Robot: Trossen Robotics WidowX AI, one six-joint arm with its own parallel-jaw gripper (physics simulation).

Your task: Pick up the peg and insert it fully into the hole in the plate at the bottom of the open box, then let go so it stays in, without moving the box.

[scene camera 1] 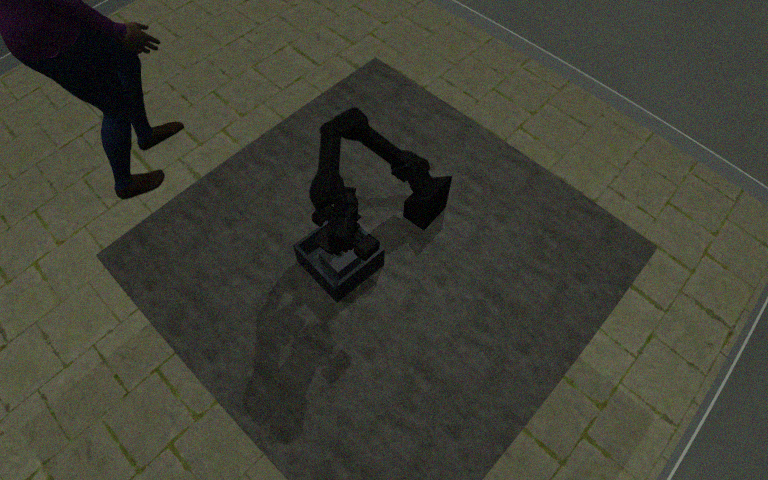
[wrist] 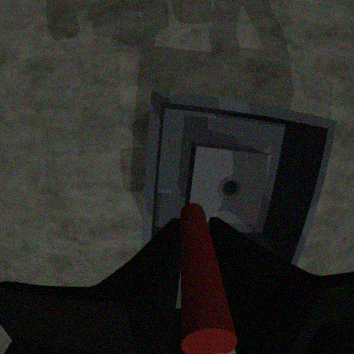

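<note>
A red round peg is held between the fingers of my gripper in the wrist view, its far end pointing down toward the box. My gripper is shut on it. The open blue-grey box stands below the gripper. The light plate lies at its bottom, with a dark round hole in it. In the wrist view the peg's far end appears to the lower left of the hole, apart from it. In the scene view the gripper hangs over the box and hides its back part; the peg cannot be made out there.
The arm's dark base stands behind and to the right of the box on a grey square mat. The arm arches from the base over to the box. A person stands on the paving beyond the mat's left edge. The box walls surround the plate.
</note>
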